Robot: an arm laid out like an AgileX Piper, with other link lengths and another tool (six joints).
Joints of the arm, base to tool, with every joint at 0 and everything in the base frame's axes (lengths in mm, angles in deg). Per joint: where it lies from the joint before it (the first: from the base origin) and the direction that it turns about. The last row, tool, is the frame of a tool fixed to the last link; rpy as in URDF.
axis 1: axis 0 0 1 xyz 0 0 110.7
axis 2: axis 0 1 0 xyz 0 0 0
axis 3: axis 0 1 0 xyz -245.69 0 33.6
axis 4: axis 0.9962 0 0.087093 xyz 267.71 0 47.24
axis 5: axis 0 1 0 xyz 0 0 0
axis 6: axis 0.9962 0 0.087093 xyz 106.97 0 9.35
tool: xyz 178.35 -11 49.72 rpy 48.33 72.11 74.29
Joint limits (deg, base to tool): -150..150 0..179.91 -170..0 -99.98..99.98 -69.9..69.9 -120..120
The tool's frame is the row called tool.
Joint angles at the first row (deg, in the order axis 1, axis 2, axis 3, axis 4, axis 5, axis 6):
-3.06, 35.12, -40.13, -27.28, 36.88, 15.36
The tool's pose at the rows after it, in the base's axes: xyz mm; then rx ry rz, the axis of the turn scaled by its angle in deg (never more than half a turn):
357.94 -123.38 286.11 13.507 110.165 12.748
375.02 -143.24 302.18 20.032 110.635 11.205
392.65 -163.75 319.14 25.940 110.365 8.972
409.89 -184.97 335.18 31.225 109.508 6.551
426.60 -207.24 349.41 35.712 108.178 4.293
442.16 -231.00 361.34 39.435 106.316 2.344
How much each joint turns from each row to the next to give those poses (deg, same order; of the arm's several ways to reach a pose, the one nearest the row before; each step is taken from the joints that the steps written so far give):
0.01, 8.82, -9.55, -2.14, 4.96, 5.59
-0.01, 9.09, -10.26, -2.33, 5.18, 4.59
-0.28, 8.90, -10.67, -2.14, 5.04, 3.53
-0.81, 8.60, -10.83, -1.54, 4.61, 2.24
-1.49, 8.24, -10.79, -0.81, 3.80, 0.99
-2.01, 7.72, -10.35, -0.36, 2.74, 0.30

